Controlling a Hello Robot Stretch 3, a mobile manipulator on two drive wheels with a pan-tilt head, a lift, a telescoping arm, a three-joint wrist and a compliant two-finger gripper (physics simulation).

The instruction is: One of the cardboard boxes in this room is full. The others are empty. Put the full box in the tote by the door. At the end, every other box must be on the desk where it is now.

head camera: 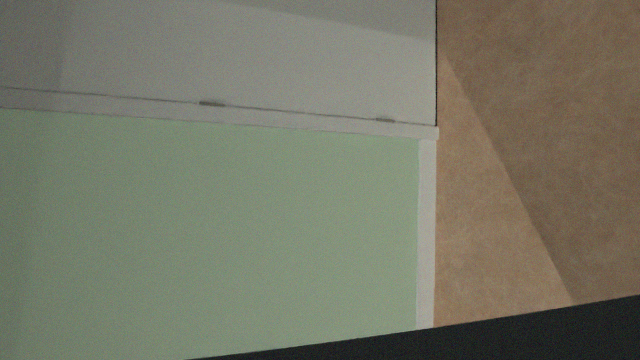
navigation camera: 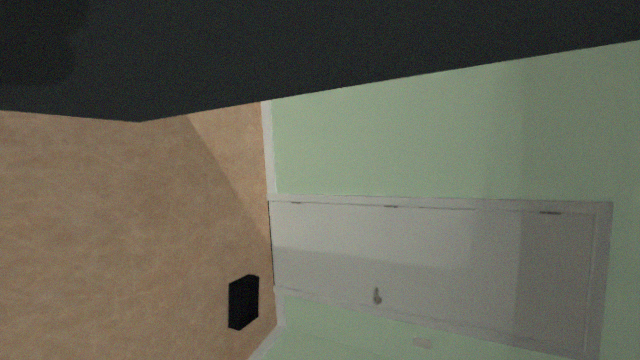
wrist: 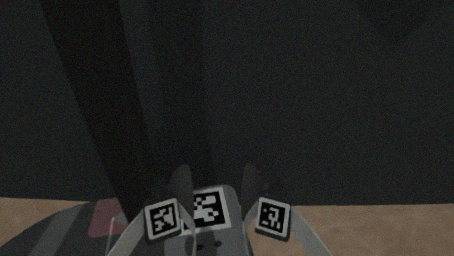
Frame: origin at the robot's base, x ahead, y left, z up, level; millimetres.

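Seen in the pictures: gripper, fingertip midpoint: [wrist: 216, 182].
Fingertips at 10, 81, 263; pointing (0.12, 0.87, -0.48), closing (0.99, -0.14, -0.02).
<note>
A point is followed by its place in that frame, as x, y, z.
A black tote [navigation camera: 243, 302] {1062, -1253, 3} stands on the floor near the white door [navigation camera: 425, 245] {1528, -904, 1241} [head camera: 250, 55] {1539, -852, 886}, low in the navigation view, which shows the room turned on its side. My gripper [wrist: 216, 182] {10, 81, 263} is open, with its two fingertips apart and nothing between them. A large dark surface fills the wrist view beyond the fingertips; how far it is from them I cannot tell. The cardboard boxes and the desk cannot be made out in these views.
A big dark flat-sided object [head camera: 550, 335] {644, 121, 586} [navigation camera: 320, 45] {487, 154, 1075} [wrist: 325, 110] {194, 214, 231} is close to me and cuts across the views. Brown floor [head camera: 550, 150] {1019, -375, 1} [navigation camera: 125, 200] {599, -235, 0} [wrist: 370, 230] {313, 131, 0} and a green wall [head camera: 225, 225] {1688, -222, 960} [navigation camera: 400, 135] {1694, -195, 1091} with pale skirting show beyond it.
</note>
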